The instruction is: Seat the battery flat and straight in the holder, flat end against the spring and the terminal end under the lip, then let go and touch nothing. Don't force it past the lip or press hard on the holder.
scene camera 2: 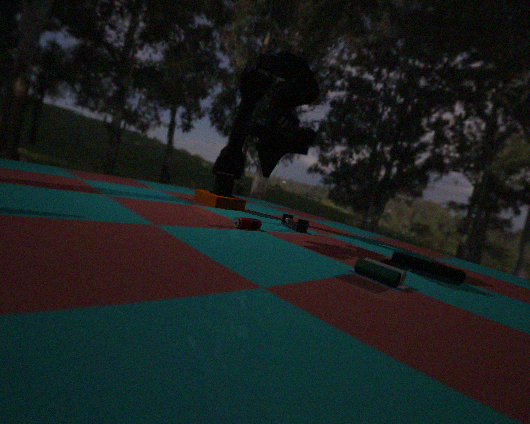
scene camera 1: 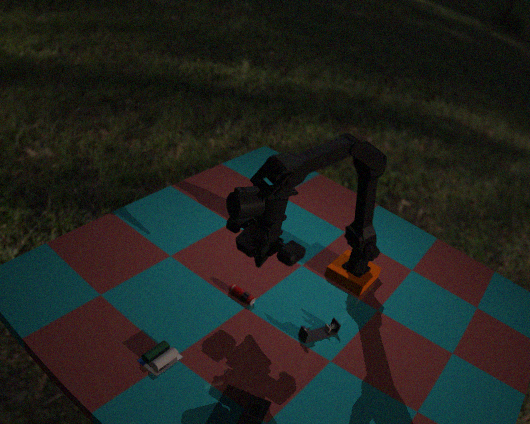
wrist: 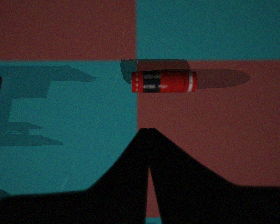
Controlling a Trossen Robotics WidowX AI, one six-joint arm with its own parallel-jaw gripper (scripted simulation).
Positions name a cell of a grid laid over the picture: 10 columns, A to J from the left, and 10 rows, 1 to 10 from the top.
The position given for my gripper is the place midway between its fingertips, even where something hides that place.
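Shut and holding nothing: that is how my gripper (scene camera 2: F5) is. I find the gripper in scene camera 1 (scene camera 1: E7) as well, and in the wrist view (wrist: F7). There is also a battery (wrist: F4) here, along with a dark bar (scene camera 2: H7).
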